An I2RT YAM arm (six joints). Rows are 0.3 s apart.
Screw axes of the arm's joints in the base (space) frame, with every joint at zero. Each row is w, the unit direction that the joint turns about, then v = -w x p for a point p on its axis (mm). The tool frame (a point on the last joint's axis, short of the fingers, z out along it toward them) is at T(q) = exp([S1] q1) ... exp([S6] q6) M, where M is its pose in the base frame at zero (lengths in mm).
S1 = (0, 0, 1, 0, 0, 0)
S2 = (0, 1, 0, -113.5, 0, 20)
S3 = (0, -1, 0, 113.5, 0, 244)
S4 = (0, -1, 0, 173.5, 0, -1)
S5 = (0, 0, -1, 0, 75, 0)
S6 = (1, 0, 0, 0, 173.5, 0)
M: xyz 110.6 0 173.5 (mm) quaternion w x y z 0.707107 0 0.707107 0
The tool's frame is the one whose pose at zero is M.
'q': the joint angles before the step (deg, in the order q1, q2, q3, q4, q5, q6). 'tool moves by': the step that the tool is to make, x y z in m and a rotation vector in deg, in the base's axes. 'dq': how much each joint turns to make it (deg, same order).
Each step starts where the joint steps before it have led.
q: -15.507 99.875 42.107 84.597 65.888 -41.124
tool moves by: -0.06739 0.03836 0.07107 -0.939 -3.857 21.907
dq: 2.994 -32.610 -7.036 -33.180 -17.508 13.639
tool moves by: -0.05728 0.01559 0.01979 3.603 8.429 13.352
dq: -1.072 -21.420 0.546 -35.233 -13.727 6.273
